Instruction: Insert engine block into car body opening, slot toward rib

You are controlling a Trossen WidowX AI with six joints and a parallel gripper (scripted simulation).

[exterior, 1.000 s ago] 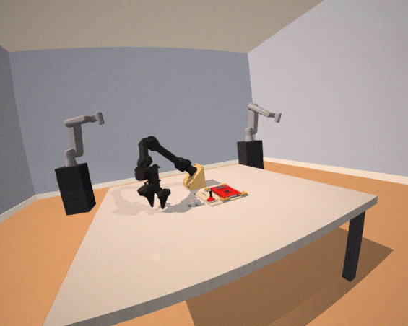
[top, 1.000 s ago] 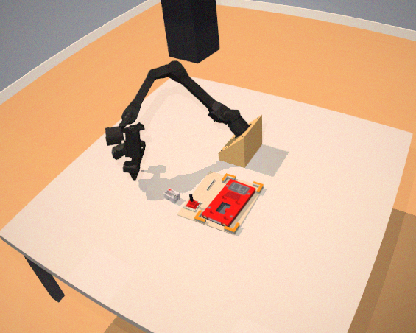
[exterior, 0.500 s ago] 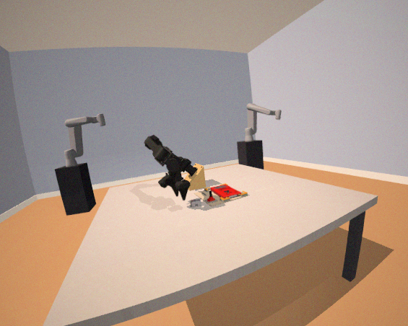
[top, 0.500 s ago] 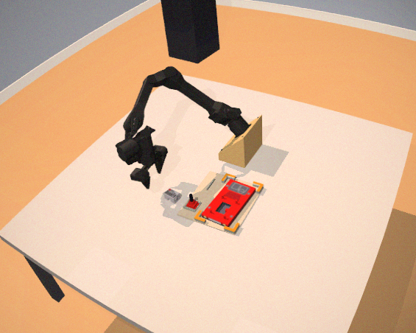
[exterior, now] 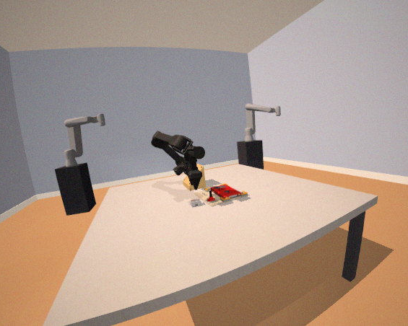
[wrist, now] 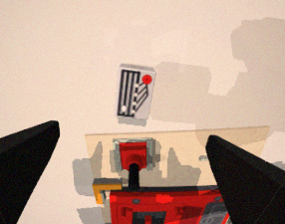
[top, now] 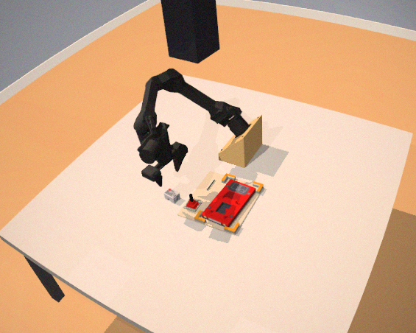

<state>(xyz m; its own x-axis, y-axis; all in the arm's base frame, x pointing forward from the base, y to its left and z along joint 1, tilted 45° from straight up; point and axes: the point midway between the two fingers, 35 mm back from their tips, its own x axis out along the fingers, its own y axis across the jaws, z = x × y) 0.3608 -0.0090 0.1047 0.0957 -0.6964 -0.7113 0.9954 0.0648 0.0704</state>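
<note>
My gripper tip is 90 mm above the engine block and 10 mm short of it.
</note>
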